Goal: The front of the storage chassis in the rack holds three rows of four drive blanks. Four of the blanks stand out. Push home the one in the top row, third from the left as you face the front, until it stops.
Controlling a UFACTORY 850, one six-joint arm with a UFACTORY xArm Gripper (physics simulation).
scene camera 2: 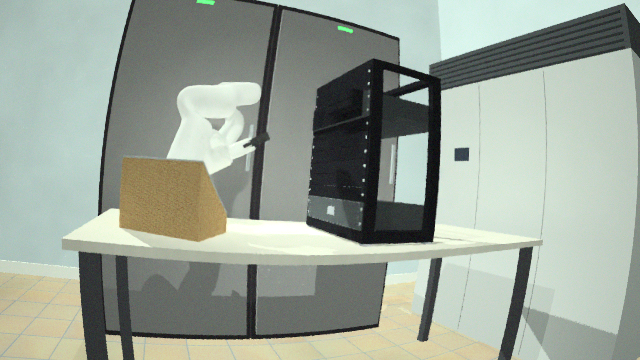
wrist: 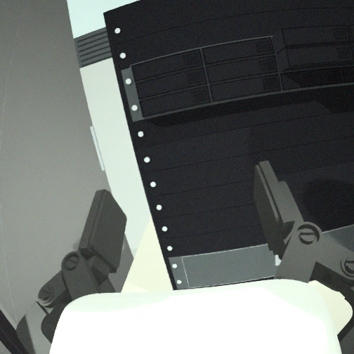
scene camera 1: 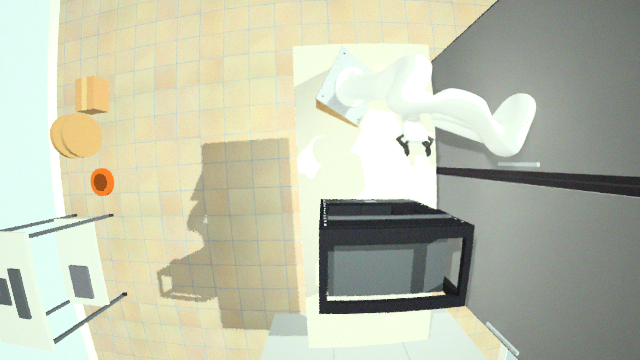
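The black rack [scene camera 1: 324,270] [scene camera 2: 434,160] [wrist: 150,172] stands on the table. In its upper part is the storage chassis [wrist: 131,95], with three rows of dark drive blanks. In the wrist view, the top-row blank third from the left [wrist: 312,37] stands out at the upper right. The blank below it [wrist: 312,56] also stands out. The two left columns look flush. The fourth column is mostly cut off by the right edge. My gripper [scene camera 1: 417,154] [scene camera 2: 262,139] [wrist: 182,192] is open and empty, held in the air in front of the rack, apart from it and lower than the chassis.
The arm's wooden base block [scene camera 2: 160,195] stands on the table [scene camera 1: 320,330] [scene camera 2: 270,256]. Tall grey cabinets [scene camera 1: 540,240] [scene camera 2: 320,125] stand along the table's far side, close to the arm's elbow. A grey panel [wrist: 225,267] fills the rack's bottom front.
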